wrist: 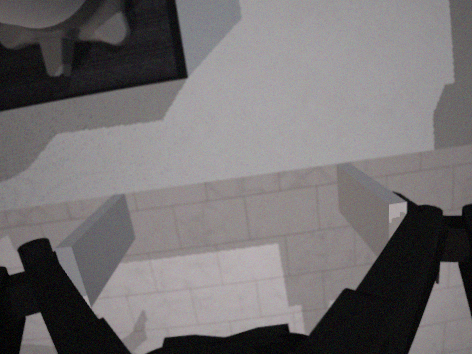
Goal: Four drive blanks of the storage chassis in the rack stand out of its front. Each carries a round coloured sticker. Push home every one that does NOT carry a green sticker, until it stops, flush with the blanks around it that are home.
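Places are measured from the arm's base along level axes (x ahead, y left, z up), in metres.
Where they show: gripper, between the fingertips: (232, 202).
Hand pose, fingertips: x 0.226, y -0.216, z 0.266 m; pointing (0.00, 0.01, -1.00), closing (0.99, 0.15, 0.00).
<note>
After its pixels a point has its place.
My gripper (232, 202) @[x 0.226, y -0.216, z 0.266 m] is open and empty, its two grey finger pads wide apart in the lower half of the wrist view. Tiled floor shows between and beyond the pads. The rack, the storage chassis, its drive blanks and their stickers do not show in this view.
A pale table top (300, 100) @[x 0.335, y -0.162, z -0.087 m] crosses the upper part of the view, with its edge running just beyond the fingertips. A dark raised block (125, 80) @[x 0.082, y -0.136, z 0.007 m] stands at the upper left, with part of a light grey rounded base (55, 12) @[x 0.035, y -0.066, z 0.090 m] on it. Shadows fall on the table top.
</note>
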